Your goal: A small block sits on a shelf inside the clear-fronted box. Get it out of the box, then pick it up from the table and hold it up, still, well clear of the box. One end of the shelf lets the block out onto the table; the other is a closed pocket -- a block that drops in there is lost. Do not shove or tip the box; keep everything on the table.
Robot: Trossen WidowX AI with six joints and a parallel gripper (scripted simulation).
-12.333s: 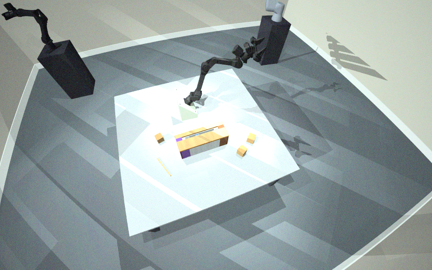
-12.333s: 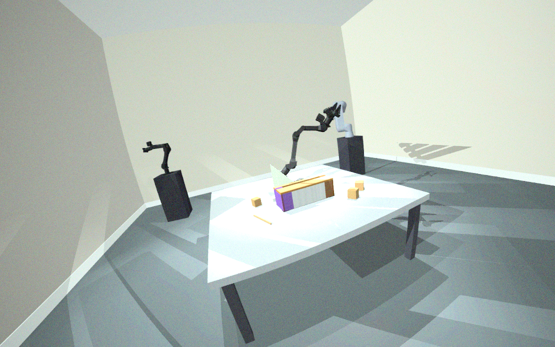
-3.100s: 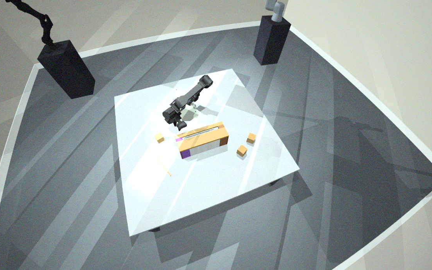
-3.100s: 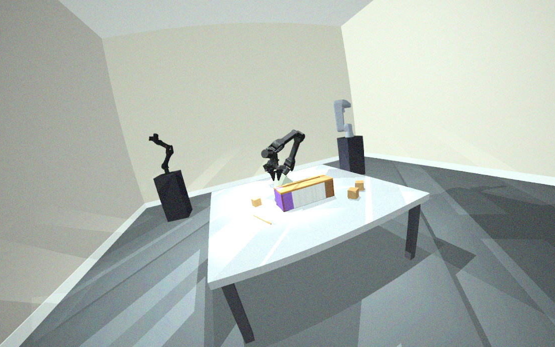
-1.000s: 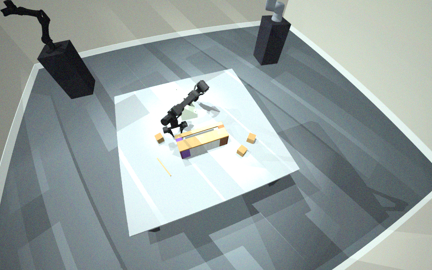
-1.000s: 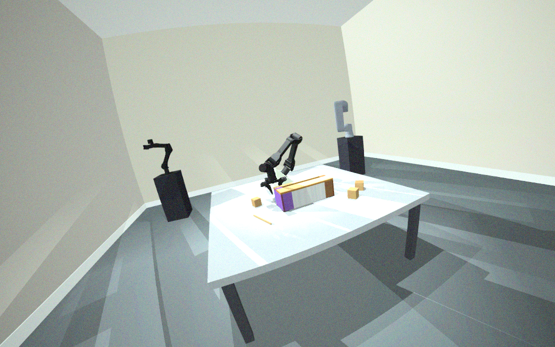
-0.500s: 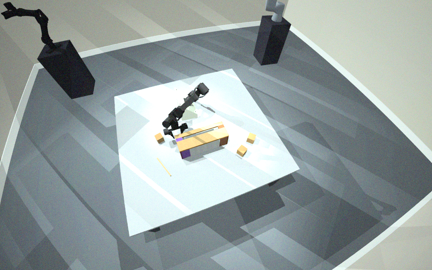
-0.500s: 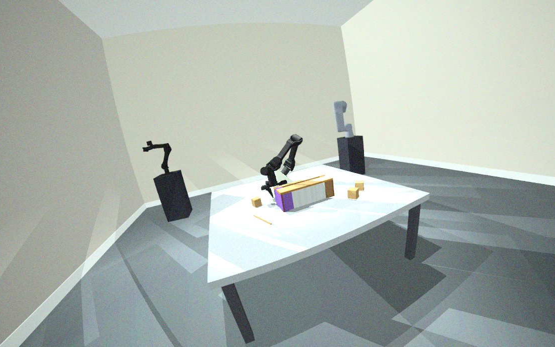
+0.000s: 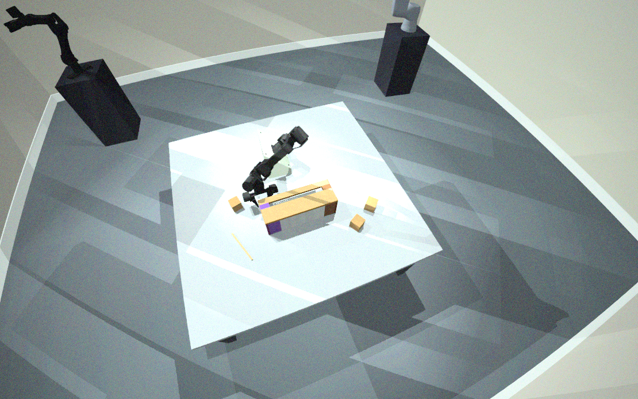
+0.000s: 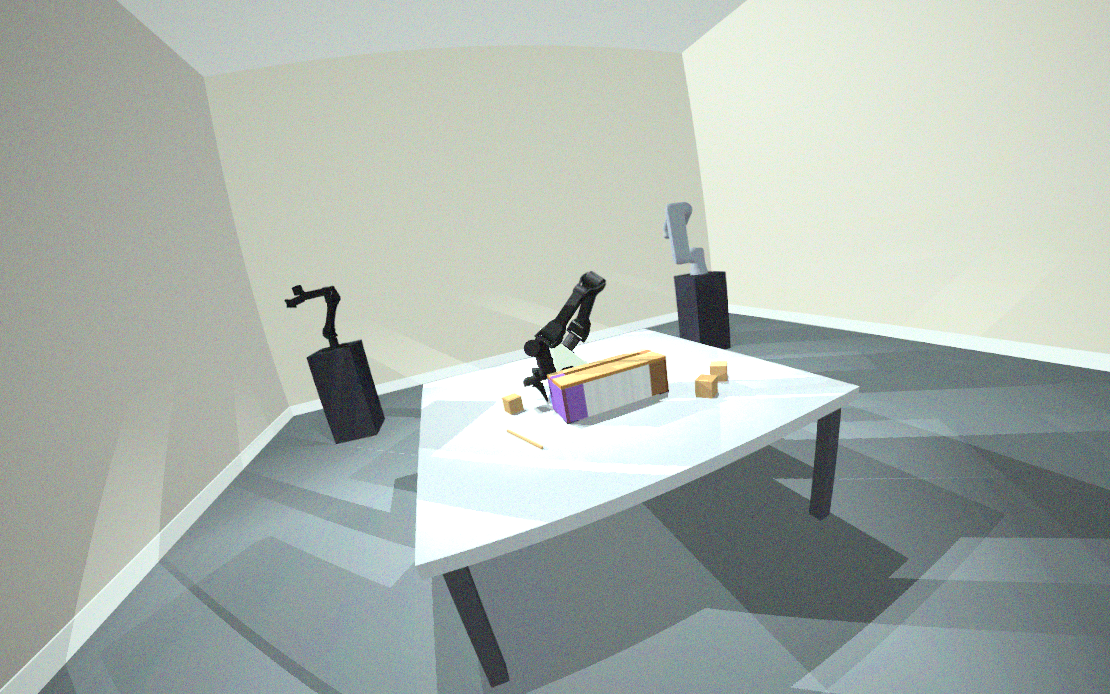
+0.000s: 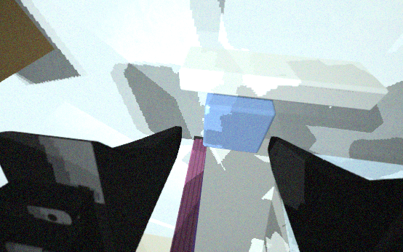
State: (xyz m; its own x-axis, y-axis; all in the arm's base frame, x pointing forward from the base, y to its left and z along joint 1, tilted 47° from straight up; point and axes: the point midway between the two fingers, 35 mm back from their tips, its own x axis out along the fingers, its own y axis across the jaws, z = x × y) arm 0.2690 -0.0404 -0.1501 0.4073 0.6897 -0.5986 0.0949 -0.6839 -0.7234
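My gripper tip is 20 mm past the light-blue block. The rest, counted from my gripper tip: thin tan stick: 200 mm ahead, 150 mm to the right, 20 mm below; then tan cube: 50 mm behind, 150 mm to the right, 10 mm above.
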